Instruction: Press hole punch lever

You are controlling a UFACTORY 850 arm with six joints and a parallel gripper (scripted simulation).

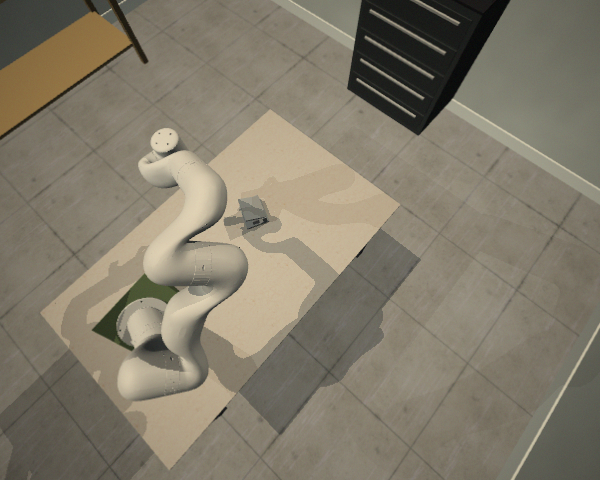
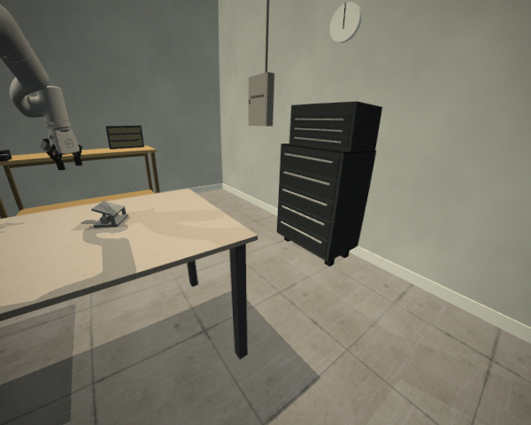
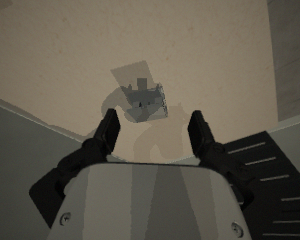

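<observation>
The grey hole punch lies 21 cm below my hand, 14 cm to the right of it and 10 cm ahead of it.
</observation>
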